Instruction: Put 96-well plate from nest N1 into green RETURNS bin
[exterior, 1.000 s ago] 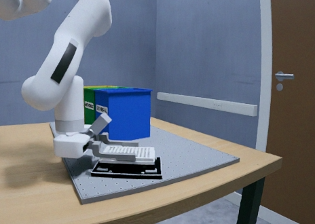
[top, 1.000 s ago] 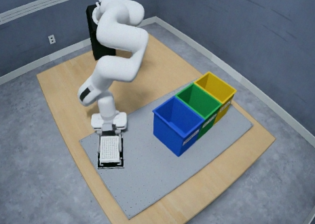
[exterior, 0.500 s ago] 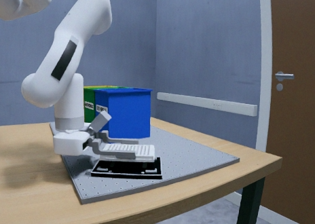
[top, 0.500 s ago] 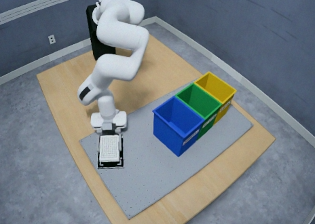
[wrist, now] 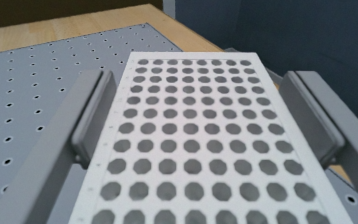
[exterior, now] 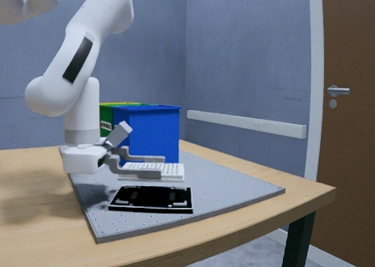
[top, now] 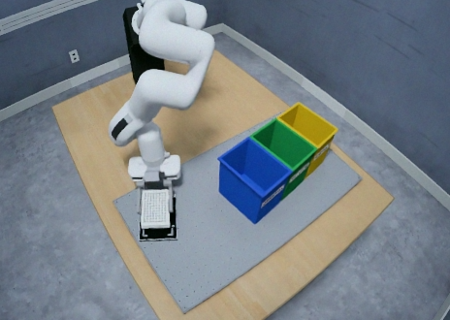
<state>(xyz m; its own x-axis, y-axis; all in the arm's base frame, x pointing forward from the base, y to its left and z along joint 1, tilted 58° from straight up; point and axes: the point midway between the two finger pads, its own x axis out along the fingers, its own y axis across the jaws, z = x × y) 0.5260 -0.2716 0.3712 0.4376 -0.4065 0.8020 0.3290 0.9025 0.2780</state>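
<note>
The black plate nest lies 7 cm below my hand. The rest, counted from my hand: blue bin 14 cm ahead, 28 cm to the left, 1 cm above; green bin 14 cm ahead, 41 cm to the left, 1 cm above; white 96-well plate 1 cm below.
</note>
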